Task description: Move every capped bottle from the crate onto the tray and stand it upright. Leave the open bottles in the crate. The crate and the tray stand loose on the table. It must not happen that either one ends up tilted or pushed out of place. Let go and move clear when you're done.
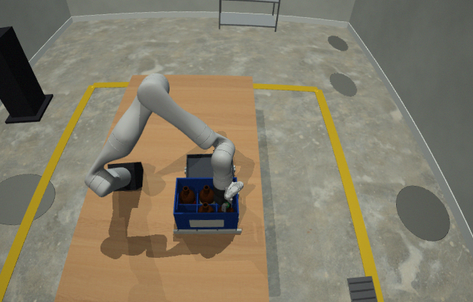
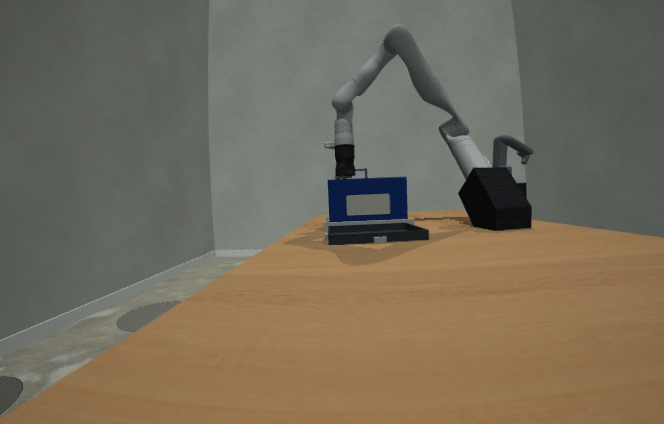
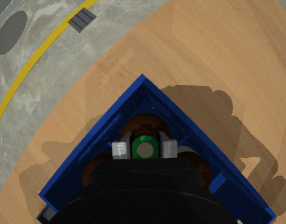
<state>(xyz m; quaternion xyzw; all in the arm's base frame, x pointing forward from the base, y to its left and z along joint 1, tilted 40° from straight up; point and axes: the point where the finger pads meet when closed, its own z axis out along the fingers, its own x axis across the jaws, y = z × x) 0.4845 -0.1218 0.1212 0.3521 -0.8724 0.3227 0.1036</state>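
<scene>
Right now my hand is 60 mm above the brown bottle. From my hand the other things lie so: crate 90 mm behind, 50 mm to the left, 60 mm below; then dark grey tray 70 mm behind, 310 mm to the left, 140 mm below.
</scene>
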